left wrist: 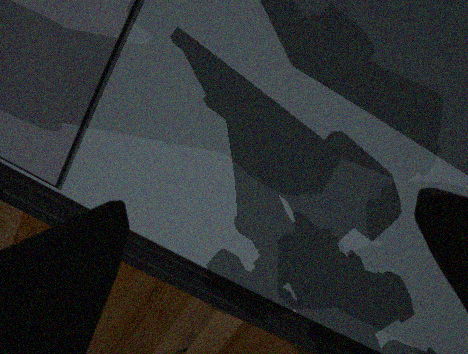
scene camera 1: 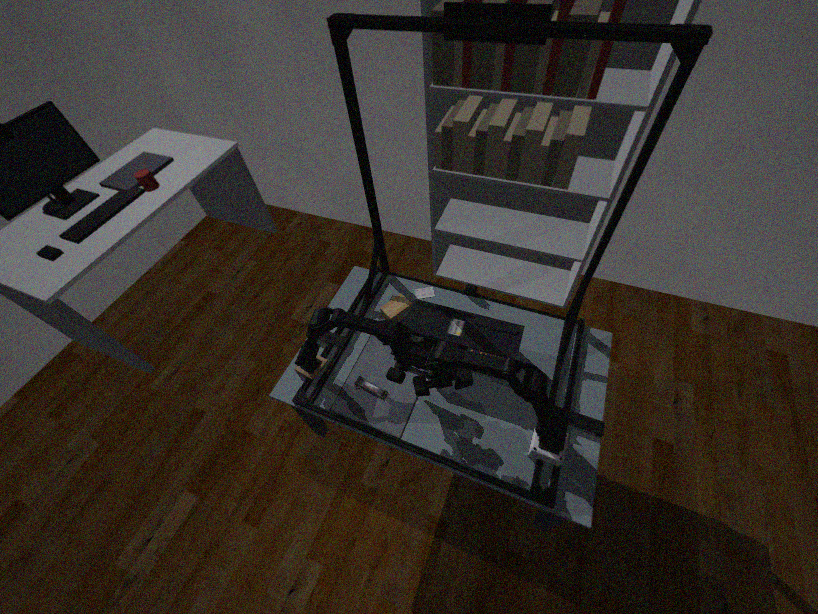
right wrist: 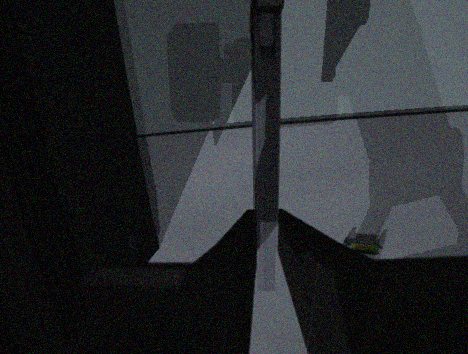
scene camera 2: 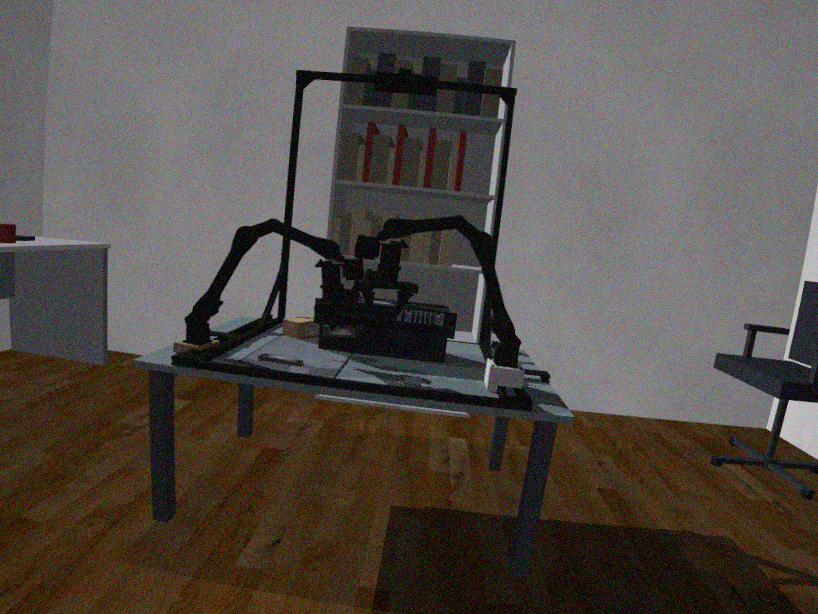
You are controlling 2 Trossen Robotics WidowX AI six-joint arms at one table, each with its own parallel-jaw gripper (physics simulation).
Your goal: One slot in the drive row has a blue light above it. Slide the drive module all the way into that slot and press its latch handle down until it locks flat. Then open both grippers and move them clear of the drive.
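Pixels of known places: left gripper, fingertip midpoint: (left wrist: 271, 208) (scene camera 1: 442, 391) (scene camera 2: 383, 314); right gripper, fingertip midpoint: (scene camera 1: 409, 368) (right wrist: 264, 217) (scene camera 2: 333, 330); left arm's base, origin of the base link: (scene camera 1: 550, 441) (scene camera 2: 505, 364); right arm's base, origin of the base link: (scene camera 1: 311, 364) (scene camera 2: 197, 341).
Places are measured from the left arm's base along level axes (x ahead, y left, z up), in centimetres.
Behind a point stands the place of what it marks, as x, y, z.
Note:
The black drive row housing (scene camera 1: 482, 331) (scene camera 2: 388, 336) stands on the middle of the table (scene camera 1: 498, 439) @(15.6, 3.3, -7.3) (scene camera 2: 285, 353) @(68.9, -6.0, -7.1). I cannot make out a blue light in this dim picture. My right gripper (right wrist: 264, 217) @(53.7, -6.4, 2.5) (scene camera 1: 397, 372) @(53.7, -6.4, 2.5) (scene camera 2: 332, 286) is shut on a thin grey bar, the drive module (right wrist: 265, 158) @(50.5, -6.3, 4.2), which runs straight away from the fingers over the table top. It hangs by the housing's left end. My left gripper (scene camera 1: 442, 381) @(37.5, 0.9, 10.5) (scene camera 2: 390, 268) is open and empty beside it.
A black frame (scene camera 1: 358, 152) @(88.7, -52.4, 58.3) (scene camera 2: 292, 183) @(87.5, -53.4, 51.0) rises around the table, with a bookshelf (scene camera 1: 522, 225) behind. A wooden block (scene camera 1: 394, 306) @(73.2, -33.3, -1.1) (scene camera 2: 299, 327) @(71.6, -27.5, -2.9) lies at the back left. A small part with a yellow stripe (right wrist: 364, 244) @(60.7, 3.6, -6.6) (scene camera 1: 370, 386) @(67.4, 2.7, -6.1) lies on the table.

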